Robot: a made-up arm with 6 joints. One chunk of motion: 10 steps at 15 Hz.
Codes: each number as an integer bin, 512 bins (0 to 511) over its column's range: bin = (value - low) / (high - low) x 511, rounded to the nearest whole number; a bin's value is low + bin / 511 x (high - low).
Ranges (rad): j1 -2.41..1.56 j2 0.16..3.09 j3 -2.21..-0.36 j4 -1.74..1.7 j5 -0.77..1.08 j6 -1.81..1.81
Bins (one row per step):
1: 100 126 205 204 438 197
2: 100 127 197 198 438 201
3: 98 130 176 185 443 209
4: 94 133 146 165 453 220
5: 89 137 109 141 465 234
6: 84 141 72 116 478 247
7: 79 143 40 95 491 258
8: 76 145 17 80 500 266
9: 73 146 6 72 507 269
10: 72 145 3 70 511 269
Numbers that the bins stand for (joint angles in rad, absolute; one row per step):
1: -1.6331 0.8825 -1.4678 -0.3667 0.8157 -0.4144
2: -1.6331 0.8882 -1.4968 -0.4071 0.8157 -0.3861
3: -1.6486 0.9054 -1.5728 -0.4946 0.8338 -0.3294
4: -1.6797 0.9226 -1.6814 -0.6292 0.8700 -0.2515
5: -1.7186 0.9455 -1.8154 -0.7908 0.9135 -0.1523
6: -1.7574 0.9685 -1.9493 -0.9591 0.9605 -0.0602
7: -1.7962 0.9799 -2.0652 -1.1005 1.0076 0.0177
8: -1.8195 0.9914 -2.1485 -1.2014 1.0402 0.0744
9: -1.8429 0.9971 -2.1883 -1.2553 1.0655 0.0956
10: -1.8506 0.9914 -2.1991 -1.2688 1.0800 0.0956

